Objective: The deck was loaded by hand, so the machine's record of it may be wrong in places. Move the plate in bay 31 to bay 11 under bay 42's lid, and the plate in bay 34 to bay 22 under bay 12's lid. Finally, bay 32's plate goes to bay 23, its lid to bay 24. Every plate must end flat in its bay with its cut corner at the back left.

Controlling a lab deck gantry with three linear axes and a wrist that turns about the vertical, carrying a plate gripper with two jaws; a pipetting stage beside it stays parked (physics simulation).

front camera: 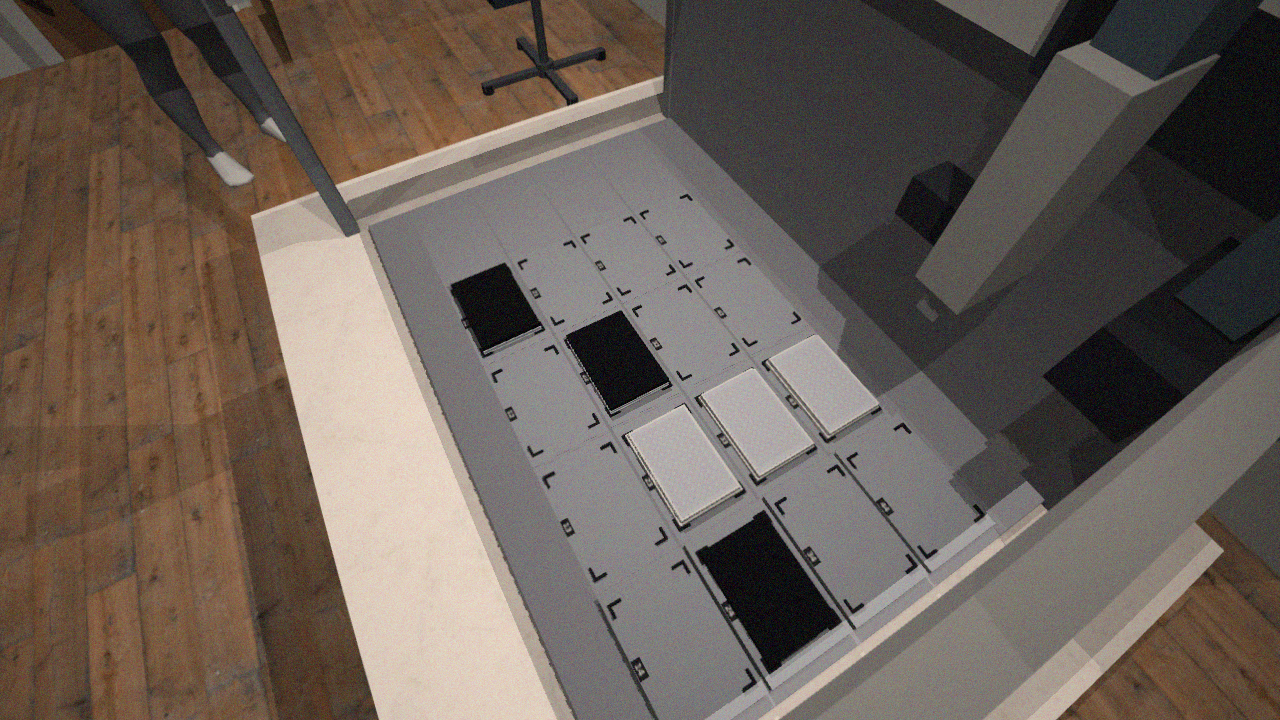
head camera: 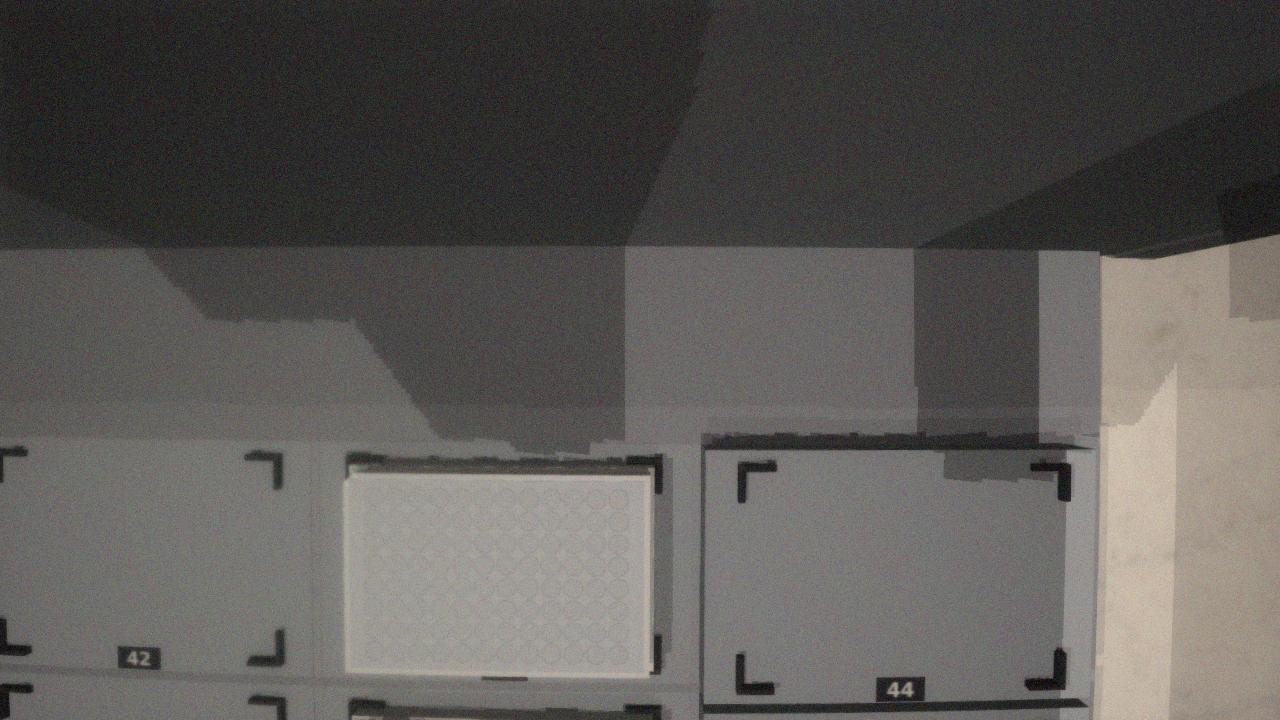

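Seen in the pictures: gripper, fingertip midpoint: (front camera: 1030, 435); robot's base, origin of the base link: (front camera: 453, 291).
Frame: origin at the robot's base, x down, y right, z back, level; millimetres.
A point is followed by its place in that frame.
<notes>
In the front view, a black-lidded plate (front camera: 496, 307) {z -73, x -17, y -43 mm} lies flat in bay 11 and another black-lidded plate (front camera: 617, 360) {z -234, x -17, y -148 mm} lies flat in bay 22. A white plate (front camera: 684, 463) {z -397, x -14, y -149 mm} without a black lid lies flat in bay 23. A low flat black lid (front camera: 768, 591) {z -561, x -23, y -147 mm} lies in bay 24. Bays 12, 31, 32 and 34 hold no plate or lid in the front view. Bay 42 (head camera: 138, 555) {z -229, x 0, y -364 mm} holds none in the head view. The cut corners are too small to tell. The jaws of my gripper do not show in either view.
White plates stand in bay 33 (front camera: 756, 422) {z -397, x -14, y -254 mm} and bay 43 (front camera: 823, 385) {z -398, x -14, y -360 mm} (head camera: 498, 573) {z -393, x -14, y -365 mm}. A beige column (front camera: 1056, 170) {z -470, x -412, y -330 mm} hangs at the upper right of the front view, behind the deck. A pale rim (front camera: 313, 358) {z -5, x 10, y 212 mm} edges the deck.
</notes>
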